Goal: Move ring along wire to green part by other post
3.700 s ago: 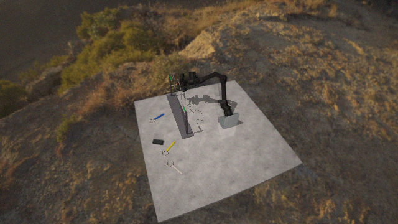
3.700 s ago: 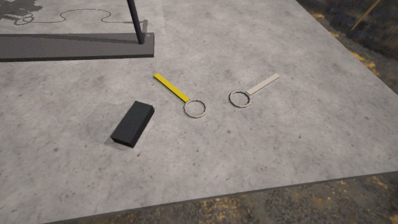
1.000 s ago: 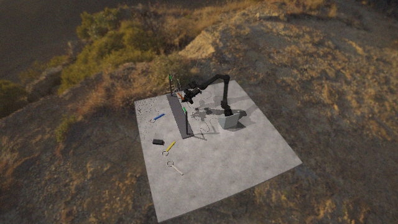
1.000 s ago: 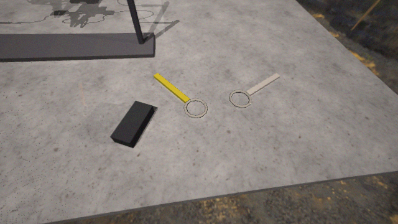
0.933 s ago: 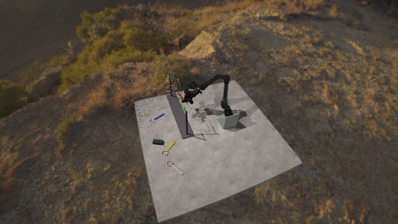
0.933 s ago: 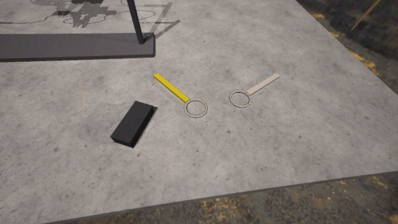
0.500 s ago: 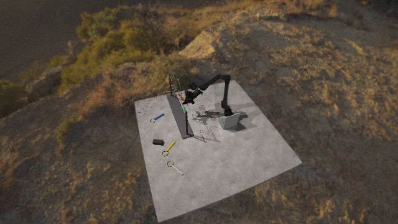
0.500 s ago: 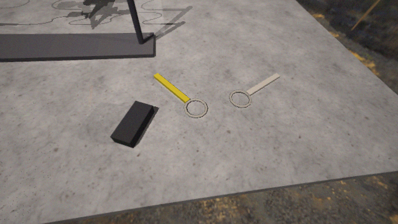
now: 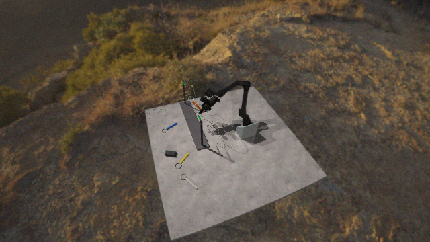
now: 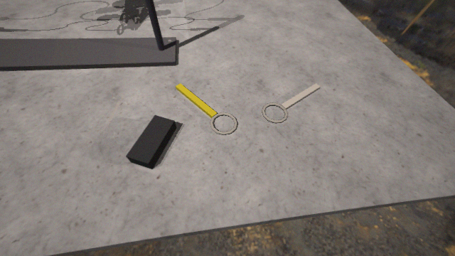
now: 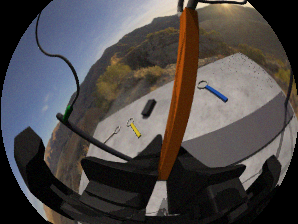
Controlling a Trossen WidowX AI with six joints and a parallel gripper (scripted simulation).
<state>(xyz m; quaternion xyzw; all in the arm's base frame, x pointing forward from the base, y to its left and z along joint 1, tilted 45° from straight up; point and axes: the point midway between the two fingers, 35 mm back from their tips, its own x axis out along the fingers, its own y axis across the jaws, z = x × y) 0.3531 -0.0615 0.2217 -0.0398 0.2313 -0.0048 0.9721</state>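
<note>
The orange-handled ring is 7 cm above my gripper tip, 6 cm to the right of it and 2 cm ahead of it. From my gripper tip the other things lie so: black block 31 cm ahead, 20 cm to the left, 19 cm below; then blue-handled ring 28 cm ahead, 20 cm below, 10 cm to the right; then yellow-handled ring 30 cm to the left, 24 cm ahead, 20 cm below.
</note>
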